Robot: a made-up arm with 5 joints.
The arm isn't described. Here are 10 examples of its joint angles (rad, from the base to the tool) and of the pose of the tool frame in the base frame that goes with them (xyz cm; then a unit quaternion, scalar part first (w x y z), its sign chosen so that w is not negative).
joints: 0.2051 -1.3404 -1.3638 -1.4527 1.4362
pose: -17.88 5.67 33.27 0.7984 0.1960 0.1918 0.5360
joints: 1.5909 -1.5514 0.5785 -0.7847 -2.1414
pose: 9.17 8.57 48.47 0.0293 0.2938 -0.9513 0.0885
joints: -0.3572 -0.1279 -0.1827 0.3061 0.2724
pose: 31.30 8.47 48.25 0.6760 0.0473 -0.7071 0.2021
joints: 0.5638 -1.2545 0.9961 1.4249 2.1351
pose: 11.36 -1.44 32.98 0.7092 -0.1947 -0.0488 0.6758
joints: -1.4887 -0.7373 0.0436 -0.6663 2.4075
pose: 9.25 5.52 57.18 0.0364 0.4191 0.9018 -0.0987
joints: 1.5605 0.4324 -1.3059 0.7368 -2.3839
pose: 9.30 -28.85 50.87 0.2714 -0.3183 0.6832 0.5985
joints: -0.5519 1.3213 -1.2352 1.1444 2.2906
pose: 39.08 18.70 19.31 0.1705 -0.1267 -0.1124 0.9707
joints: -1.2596 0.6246 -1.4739 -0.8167 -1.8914
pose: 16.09 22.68 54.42 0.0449 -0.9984 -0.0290 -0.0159
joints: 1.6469 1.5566 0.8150 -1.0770 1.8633
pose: 7.94 -13.95 6.76 0.9870 -0.1359 0.0219 0.0830
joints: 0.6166 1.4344 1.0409 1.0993 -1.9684
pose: 13.12 -2.87 19.61 0.1353 -0.5429 0.6442 -0.5214
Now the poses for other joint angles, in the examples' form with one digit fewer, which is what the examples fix.
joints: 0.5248 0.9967 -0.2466 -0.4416 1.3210
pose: 40.1 -18.0 22.1 0.752 -0.462 -0.367 0.295
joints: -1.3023 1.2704 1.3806 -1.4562 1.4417
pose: 12.2 12.5 14.7 0.217 -0.008 -0.187 0.958
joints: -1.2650 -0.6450 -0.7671 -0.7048 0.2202
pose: 7.1 -5.5 60.9 0.203 -0.501 0.823 0.177
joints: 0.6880 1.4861 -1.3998 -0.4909 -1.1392
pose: 39.4 -25.0 25.9 0.326 0.206 -0.809 -0.444
